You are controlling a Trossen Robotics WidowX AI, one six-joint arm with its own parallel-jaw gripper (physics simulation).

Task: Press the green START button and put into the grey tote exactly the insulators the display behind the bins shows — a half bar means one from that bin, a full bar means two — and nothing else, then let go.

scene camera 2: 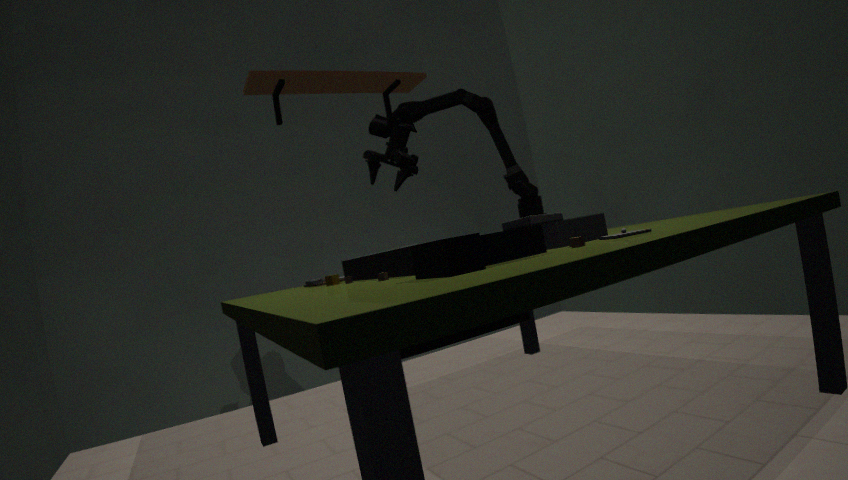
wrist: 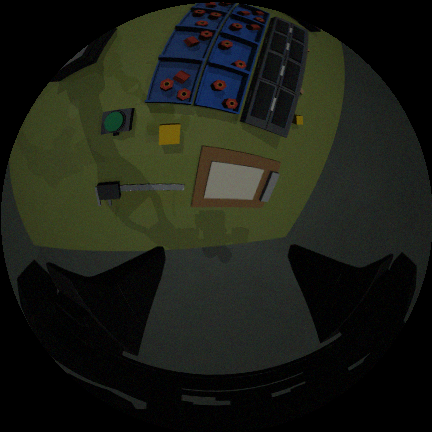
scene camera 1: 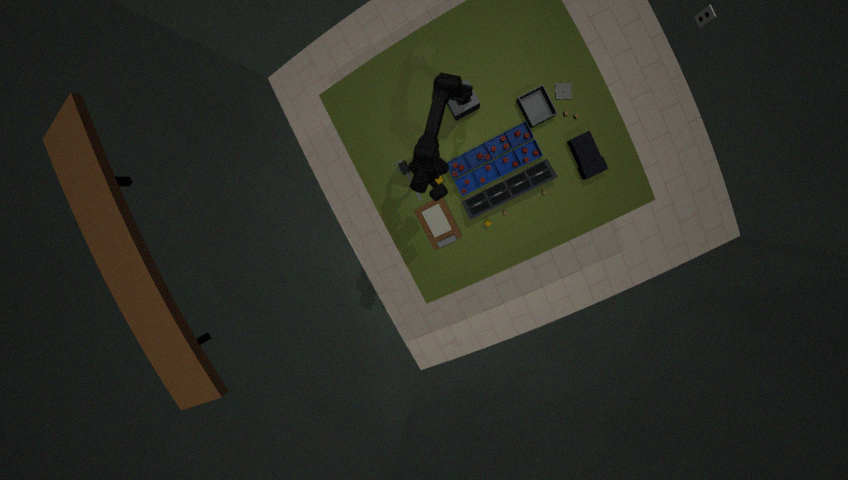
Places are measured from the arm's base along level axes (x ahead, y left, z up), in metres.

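Pixels of known places: gripper, between the fingertips: [scene camera 2: 383, 188] [wrist: 229, 253] [scene camera 1: 427, 188]; arm's base, origin of its link: [scene camera 2: 532, 217] [scene camera 1: 462, 96].
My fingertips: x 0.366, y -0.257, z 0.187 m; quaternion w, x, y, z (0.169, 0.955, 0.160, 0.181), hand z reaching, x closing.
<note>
Ahead of a thing's pixels: the offset from my fingertips to its middle. "pt": to the spot under its first point.
My gripper [scene camera 2: 384, 185] [wrist: 229, 253] is open and empty, high above the table's edge beside the button and a framed board. The green START button @[0.156 m back, 0.039 m left, 0.250 m down] [wrist: 114, 121] sits on a dark square base; the arm hides it in scene camera 1. Blue bins [scene camera 1: 495, 170] [wrist: 172, 65] stand in two rows and hold red insulators @[0.013 m ahead, 0.159 m left, 0.252 m down] [wrist: 219, 85], some upright, some on their sides. The dark display [scene camera 1: 509, 188] [wrist: 262, 100] lies along the bins; short pale strips show along its middle, but I cannot make out half or full bars. The grey tote @[0.229 m back, 0.577 m left, 0.243 m down] [scene camera 1: 536, 107] [scene camera 2: 584, 228] stands beyond the bins' far end and looks empty.
A yellow cube @[0.039 m back, 0.028 m left, 0.251 m down] [scene camera 1: 439, 179] [wrist: 169, 134] is near the button, another yellow cube @[0.240 m ahead, 0.200 m left, 0.257 m down] [scene camera 1: 487, 223] [wrist: 299, 120] beside the display. A brown-framed board [scene camera 1: 456, 224] [wrist: 197, 185] and a caliper-like tool @[pt 0.044 m back, 0.107 m right, 0.267 m down] [wrist: 151, 187] lie nearby. A black box @[0.057 m ahead, 0.742 m left, 0.242 m down] [scene camera 1: 587, 154] and grey plate @[0.268 m back, 0.728 m left, 0.260 m down] [scene camera 1: 563, 91] are farther off.
</note>
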